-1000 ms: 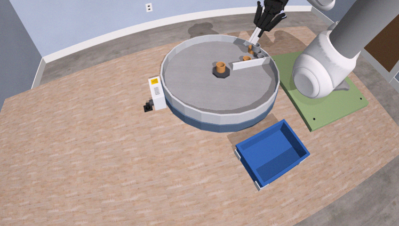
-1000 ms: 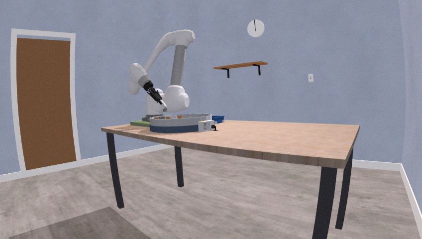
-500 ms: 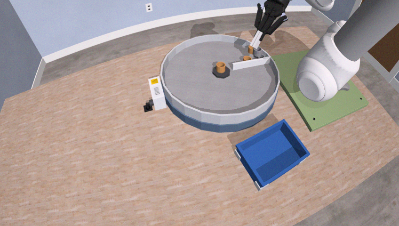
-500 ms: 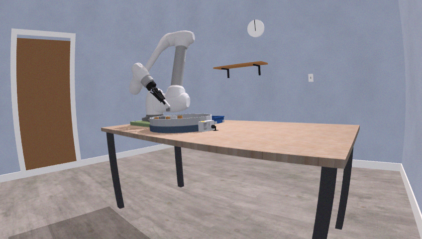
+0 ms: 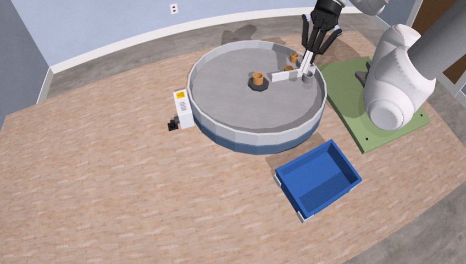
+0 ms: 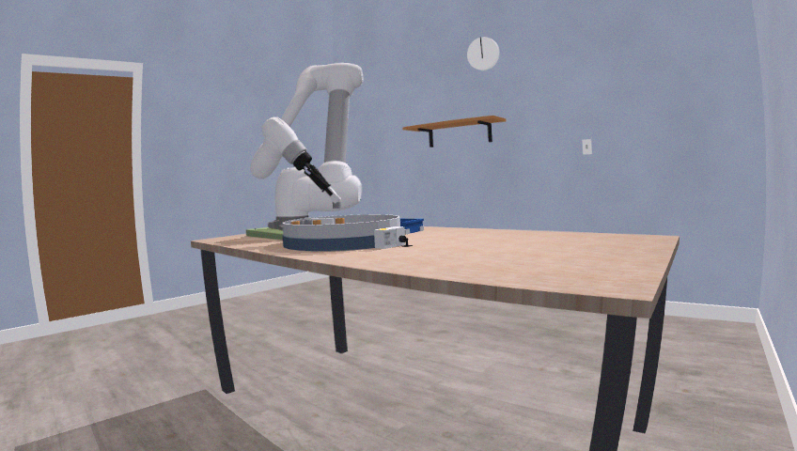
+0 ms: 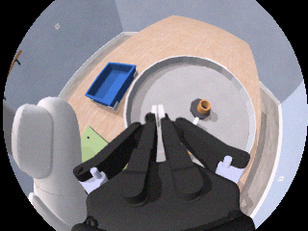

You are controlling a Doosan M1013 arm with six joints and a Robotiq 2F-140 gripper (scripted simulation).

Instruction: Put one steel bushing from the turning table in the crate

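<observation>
Right now the blue crate is 3 cm ahead of my hand, 28 cm to the left of it and 14 cm below it. From my hand the other things lie so: round grey turning table 13 cm ahead, 4 cm to the right, 12 cm below.
</observation>
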